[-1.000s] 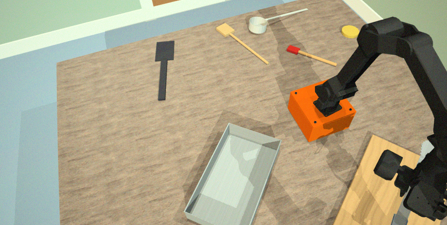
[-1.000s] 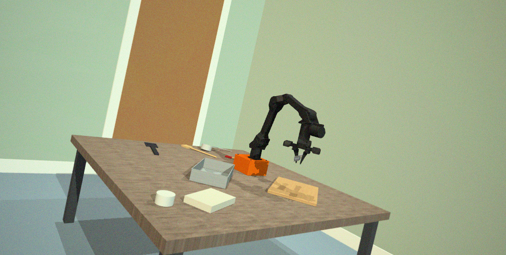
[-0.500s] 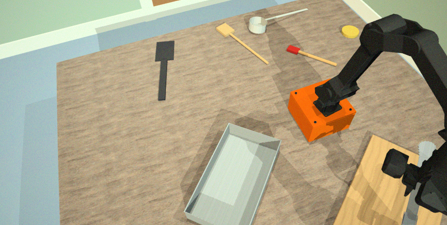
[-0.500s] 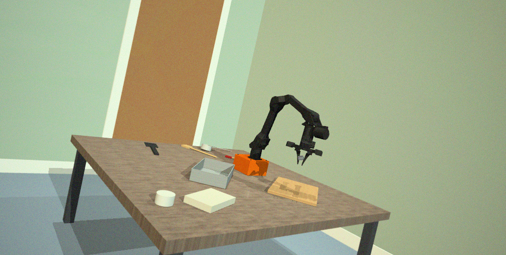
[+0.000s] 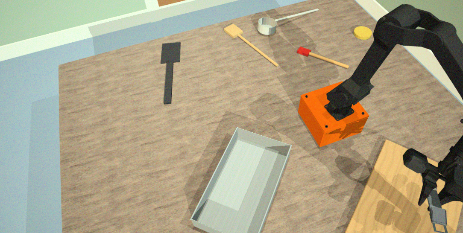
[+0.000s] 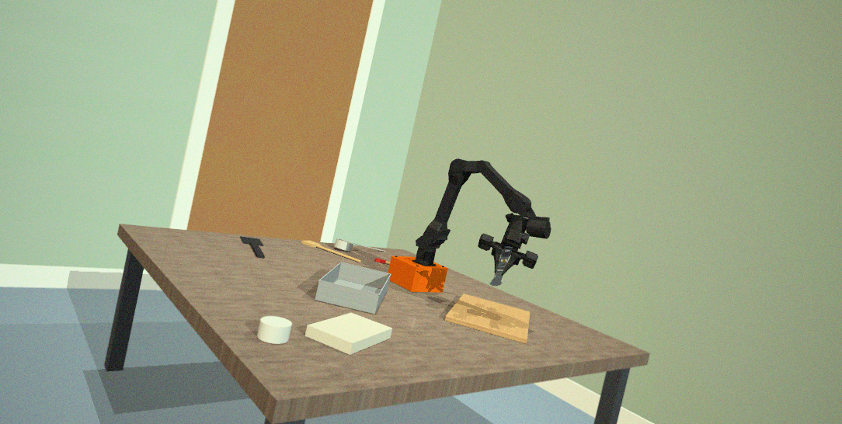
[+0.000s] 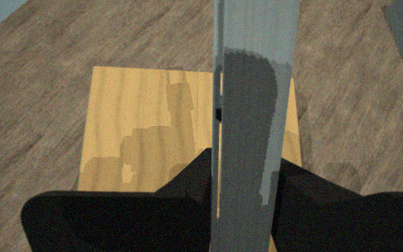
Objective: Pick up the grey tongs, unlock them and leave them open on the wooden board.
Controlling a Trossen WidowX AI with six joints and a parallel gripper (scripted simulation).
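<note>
My gripper tip is 60 mm past the wooden board, 30 mm to the left of it and 150 mm above it. Also, from my gripper tip: cream block (550 mm ahead, 10 mm to the right, 140 mm below); then roasting tin (300 mm ahead, 290 mm to the right, 130 mm below); then red-headed spatula (200 mm behind, 630 mm to the right, 150 mm below).
</note>
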